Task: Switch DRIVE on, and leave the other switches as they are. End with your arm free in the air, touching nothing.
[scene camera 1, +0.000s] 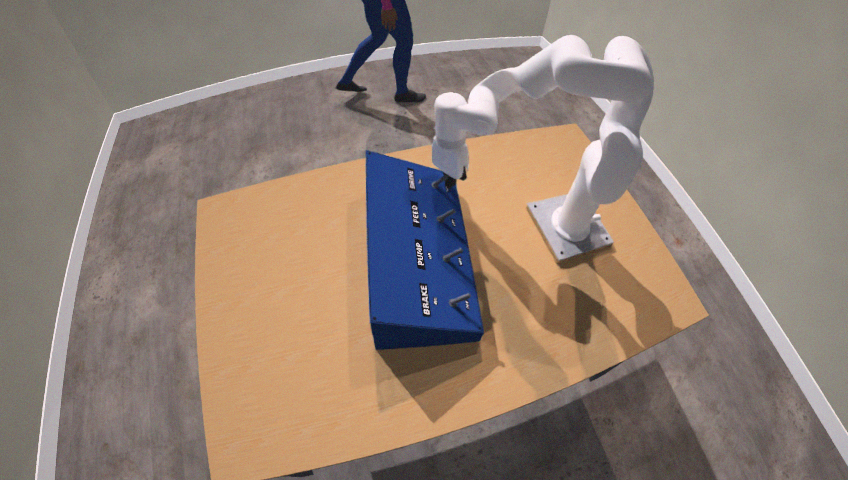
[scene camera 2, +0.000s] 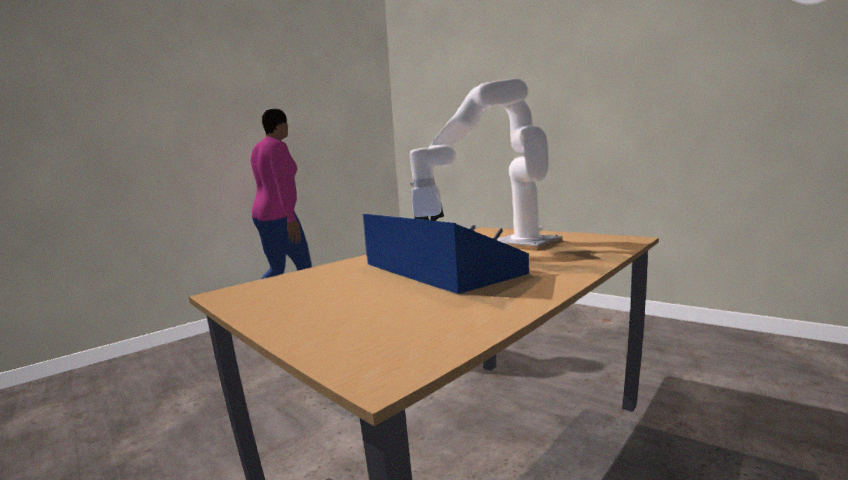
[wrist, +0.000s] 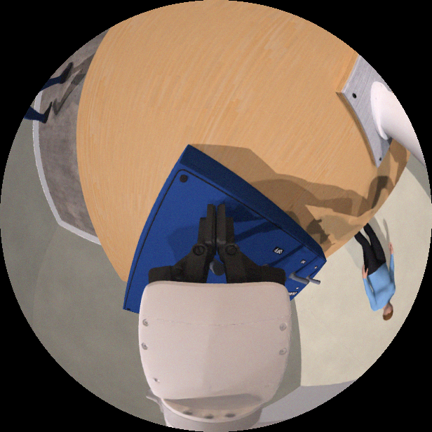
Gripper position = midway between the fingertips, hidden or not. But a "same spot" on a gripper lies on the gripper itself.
Labels:
my gripper: scene camera 1 450,184; scene camera 2; wrist
same spot on my gripper: (wrist: 193,268) = (scene camera 2: 426,217)

